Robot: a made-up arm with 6 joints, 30 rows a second.
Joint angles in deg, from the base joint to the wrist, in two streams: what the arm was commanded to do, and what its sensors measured. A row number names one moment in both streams.
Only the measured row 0 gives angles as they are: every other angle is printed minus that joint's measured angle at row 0.
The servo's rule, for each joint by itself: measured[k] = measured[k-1] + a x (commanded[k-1-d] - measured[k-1]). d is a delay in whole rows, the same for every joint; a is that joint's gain. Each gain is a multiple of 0.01, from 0.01 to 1. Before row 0 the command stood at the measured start. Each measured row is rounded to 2 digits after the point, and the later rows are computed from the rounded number. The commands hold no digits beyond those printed.
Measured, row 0:
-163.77 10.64 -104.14 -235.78 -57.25 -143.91
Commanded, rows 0 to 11:
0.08 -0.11 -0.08 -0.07 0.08 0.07
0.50 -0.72 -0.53 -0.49 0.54 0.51
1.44 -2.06 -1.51 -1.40 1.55 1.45
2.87 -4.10 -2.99 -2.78 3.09 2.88
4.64 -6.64 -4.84 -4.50 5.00 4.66
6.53 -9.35 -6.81 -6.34 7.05 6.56
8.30 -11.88 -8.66 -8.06 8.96 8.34
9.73 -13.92 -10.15 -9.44 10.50 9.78
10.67 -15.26 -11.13 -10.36 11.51 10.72
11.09 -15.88 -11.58 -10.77 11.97 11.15
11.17 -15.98 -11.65 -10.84 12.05 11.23
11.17 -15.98 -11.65 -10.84 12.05 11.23
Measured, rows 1 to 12:
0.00 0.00 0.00 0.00 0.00 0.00
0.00 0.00 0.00 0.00 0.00 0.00
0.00 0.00 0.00 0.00 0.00 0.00
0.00 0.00 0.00 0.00 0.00 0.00
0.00 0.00 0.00 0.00 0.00 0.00
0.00 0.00 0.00 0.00 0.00 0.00
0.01 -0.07 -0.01 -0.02 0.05 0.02
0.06 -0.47 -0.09 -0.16 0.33 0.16
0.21 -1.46 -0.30 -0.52 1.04 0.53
0.50 -3.10 -0.70 -1.18 2.23 1.21
0.96 -5.29 -1.32 -2.14 3.84 2.21
1.57 -7.81 -2.14 -3.36 5.70 3.47
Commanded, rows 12 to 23:
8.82 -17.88 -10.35 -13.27 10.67 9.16
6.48 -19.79 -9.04 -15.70 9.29 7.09
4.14 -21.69 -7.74 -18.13 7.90 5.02
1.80 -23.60 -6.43 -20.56 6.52 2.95
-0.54 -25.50 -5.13 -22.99 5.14 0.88
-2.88 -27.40 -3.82 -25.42 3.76 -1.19
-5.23 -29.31 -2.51 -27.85 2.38 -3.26
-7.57 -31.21 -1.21 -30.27 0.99 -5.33
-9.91 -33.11 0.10 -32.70 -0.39 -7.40
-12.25 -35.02 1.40 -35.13 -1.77 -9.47
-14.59 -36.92 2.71 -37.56 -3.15 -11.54
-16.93 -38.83 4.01 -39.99 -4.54 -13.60
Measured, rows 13 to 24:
2.31 -10.33 -3.12 -4.72 7.59 4.88
3.13 -12.56 -4.17 -6.09 9.28 6.30
3.96 -14.23 -5.21 -7.33 10.57 7.58
4.74 -15.25 -6.17 -8.33 11.38 8.62
5.45 -15.70 -6.99 -9.06 11.77 9.38
6.08 -15.87 -7.69 -9.58 11.93 9.92
6.38 -17.12 -8.09 -10.65 11.20 9.70
6.39 -18.78 -8.23 -12.11 10.09 8.94
6.14 -20.58 -8.16 -13.86 8.82 7.80
5.66 -22.45 -7.90 -15.80 7.49 6.39
4.98 -24.34 -7.48 -17.89 6.13 4.79
4.12 -26.24 -6.93 -20.07 4.76 3.06

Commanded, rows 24 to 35:
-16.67 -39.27 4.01 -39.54 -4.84 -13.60
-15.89 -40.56 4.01 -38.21 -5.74 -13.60
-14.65 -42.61 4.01 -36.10 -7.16 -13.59
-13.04 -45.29 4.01 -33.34 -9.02 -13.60
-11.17 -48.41 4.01 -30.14 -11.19 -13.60
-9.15 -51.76 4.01 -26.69 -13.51 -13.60
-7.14 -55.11 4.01 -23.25 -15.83 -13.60
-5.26 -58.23 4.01 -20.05 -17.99 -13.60
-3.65 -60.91 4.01 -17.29 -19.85 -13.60
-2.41 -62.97 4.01 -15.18 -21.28 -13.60
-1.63 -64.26 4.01 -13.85 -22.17 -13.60
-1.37 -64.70 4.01 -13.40 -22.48 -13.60
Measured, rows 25 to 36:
3.09 -28.14 -6.27 -22.33 3.38 1.23
1.92 -30.04 -5.51 -24.63 1.99 -0.67
0.62 -31.94 -4.67 -26.97 0.61 -2.62
-0.80 -33.85 -3.76 -29.34 -0.77 -4.61
-2.32 -35.75 -2.79 -31.72 -2.15 -6.62
-3.93 -37.66 -1.77 -34.12 -3.54 -8.64
-5.33 -38.66 -0.90 -35.69 -4.29 -10.08
-6.49 -39.84 -0.16 -36.42 -5.13 -11.10
-7.39 -41.56 0.47 -36.33 -6.31 -11.82
-8.01 -43.87 1.00 -35.46 -7.88 -12.34
-8.36 -46.68 1.45 -33.92 -9.80 -12.71
-8.45 -49.83 1.83 -31.82 -11.95 -12.97

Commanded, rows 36 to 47:
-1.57 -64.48 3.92 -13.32 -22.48 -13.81
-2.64 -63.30 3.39 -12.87 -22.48 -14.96
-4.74 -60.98 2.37 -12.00 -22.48 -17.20
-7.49 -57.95 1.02 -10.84 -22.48 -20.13
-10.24 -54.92 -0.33 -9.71 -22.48 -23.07
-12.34 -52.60 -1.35 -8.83 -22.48 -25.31
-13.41 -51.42 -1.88 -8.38 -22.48 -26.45
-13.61 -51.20 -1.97 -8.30 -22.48 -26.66
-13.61 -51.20 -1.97 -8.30 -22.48 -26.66
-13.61 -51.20 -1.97 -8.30 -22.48 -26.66
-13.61 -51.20 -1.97 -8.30 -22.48 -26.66
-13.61 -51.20 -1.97 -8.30 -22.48 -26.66
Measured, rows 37 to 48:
-8.31 -53.10 2.16 -29.33 -14.20 -13.15
-7.97 -56.28 2.44 -26.64 -16.40 -13.28
-7.49 -59.15 2.68 -23.93 -18.40 -13.37
-6.93 -61.52 2.88 -21.39 -20.07 -13.44
-6.35 -63.22 3.05 -19.20 -21.29 -13.49
-5.80 -64.14 3.19 -17.52 -21.98 -13.52
-5.33 -64.35 3.30 -16.30 -22.27 -13.60
-5.03 -63.70 3.31 -15.31 -22.39 -13.99
-5.00 -62.01 3.17 -14.35 -22.44 -14.92
-5.27 -59.49 2.85 -13.33 -22.46 -16.43
-5.82 -56.66 2.37 -12.28 -22.47 -18.36
-6.54 -54.14 1.81 -11.28 -22.48 -20.38

